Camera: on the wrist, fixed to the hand. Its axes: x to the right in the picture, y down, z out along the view.
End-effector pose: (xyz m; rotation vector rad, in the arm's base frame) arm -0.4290 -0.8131 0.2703 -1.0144 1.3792 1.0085
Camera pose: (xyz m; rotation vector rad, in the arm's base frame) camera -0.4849 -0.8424 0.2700 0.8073 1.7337 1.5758
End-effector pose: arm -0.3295 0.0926 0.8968 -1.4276 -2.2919 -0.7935
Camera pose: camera -0.2908 0.0844 0.9459 -2.4334 -0.8960 0.5909
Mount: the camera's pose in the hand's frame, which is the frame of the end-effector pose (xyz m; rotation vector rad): 0.0034 0.0458 -0.0433 0.5354 -0.4852 1.4594
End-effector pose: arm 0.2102 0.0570 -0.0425 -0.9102 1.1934 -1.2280
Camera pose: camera 0.1767 0.0647 -0.0954 0.1784 0.7231 -0.0559
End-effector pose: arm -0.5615 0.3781 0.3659 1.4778 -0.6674 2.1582
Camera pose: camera -0.6216 0.3688 0.3490 -1.0252 0.8915 -1.4758
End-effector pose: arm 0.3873 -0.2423 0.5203 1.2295 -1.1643 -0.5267
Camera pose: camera 0.4154 -0.2114 0.5676 0.3595 -2.3144 0.6728
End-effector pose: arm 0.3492 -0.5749 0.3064 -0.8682 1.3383 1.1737
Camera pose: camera 0.2938 -0.6051 0.3063 0.9601 1.6935 1.7356
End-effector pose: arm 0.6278 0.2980 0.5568 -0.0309 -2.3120 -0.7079
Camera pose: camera 0.6622 0.3148 0.6070 -1.5560 -2.0579 0.7126
